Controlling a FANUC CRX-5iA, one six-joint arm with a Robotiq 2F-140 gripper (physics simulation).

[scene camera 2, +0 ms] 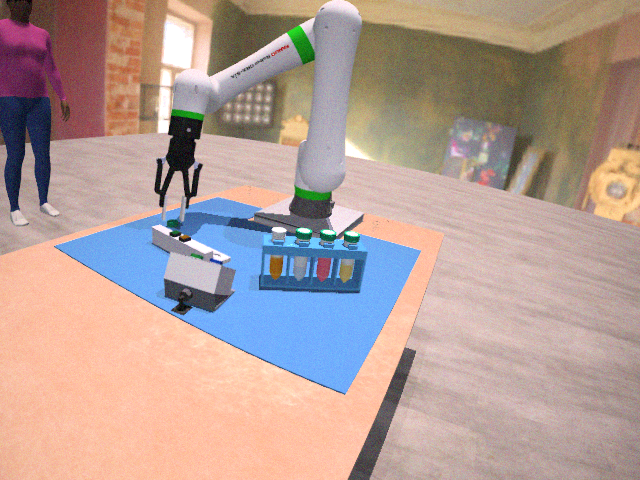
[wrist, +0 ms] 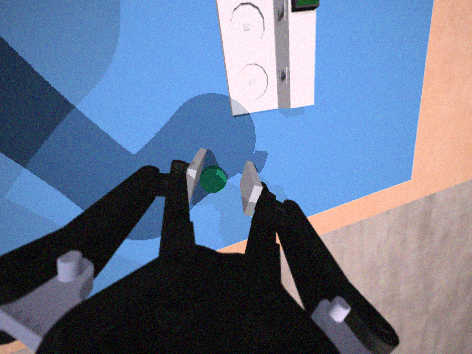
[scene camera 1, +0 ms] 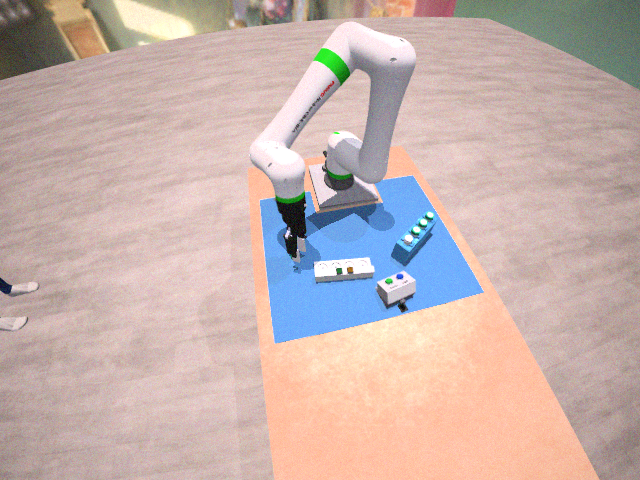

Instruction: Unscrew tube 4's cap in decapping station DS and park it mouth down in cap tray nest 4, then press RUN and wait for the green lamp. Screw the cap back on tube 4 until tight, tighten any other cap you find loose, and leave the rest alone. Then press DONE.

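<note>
A green cap lies on the blue mat beyond the near end of the white cap tray. My gripper points down above the cap, part open and empty; in the wrist view the cap shows between the fingertips, nearer the left one. The two tray nests visible in the wrist view hold no cap. The blue rack holds a tube with a bare white top and three tubes with green caps. Their tightness cannot be told.
A grey button box with a green button and a blue button stands between tray and mat edge. The tray carries a green square and an orange square. The robot base stands behind.
</note>
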